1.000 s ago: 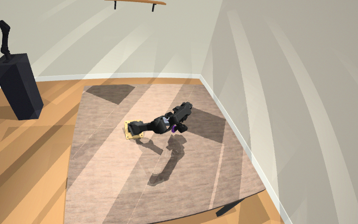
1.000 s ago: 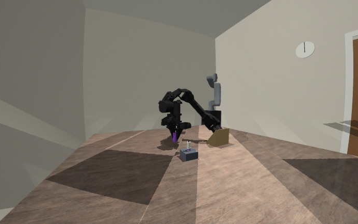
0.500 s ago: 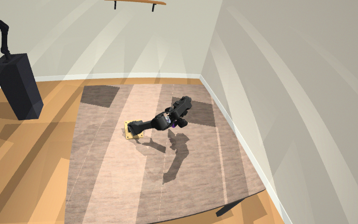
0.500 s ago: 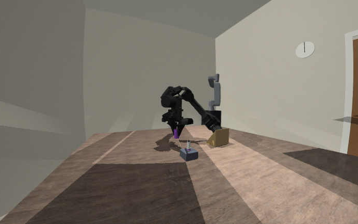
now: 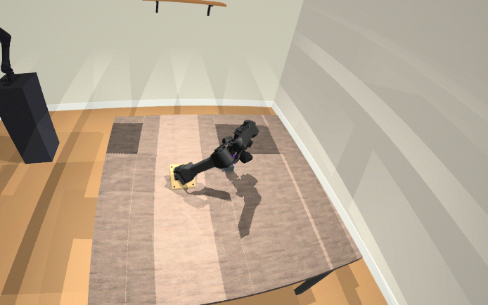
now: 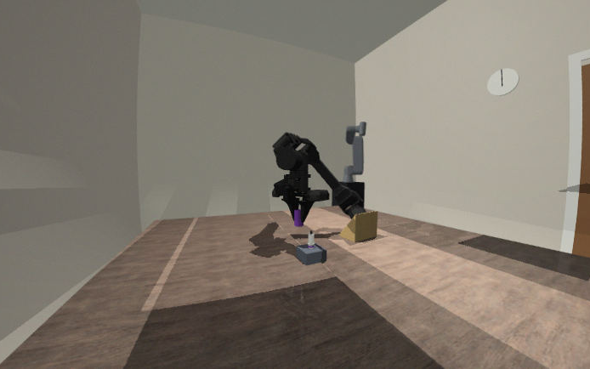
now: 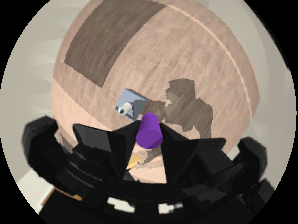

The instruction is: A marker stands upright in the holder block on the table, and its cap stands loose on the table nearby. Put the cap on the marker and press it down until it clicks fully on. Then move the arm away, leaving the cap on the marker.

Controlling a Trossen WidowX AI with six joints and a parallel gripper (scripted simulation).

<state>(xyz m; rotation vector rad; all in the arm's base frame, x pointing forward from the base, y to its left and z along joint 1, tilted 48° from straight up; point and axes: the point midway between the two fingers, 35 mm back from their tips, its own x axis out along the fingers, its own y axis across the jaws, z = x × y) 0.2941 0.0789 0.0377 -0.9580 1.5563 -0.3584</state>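
My gripper tip is 90 mm above the grey-blue holder block, 50 mm to the right of it and 10 mm past it. Round my gripper tip: purple cap (10 mm above).
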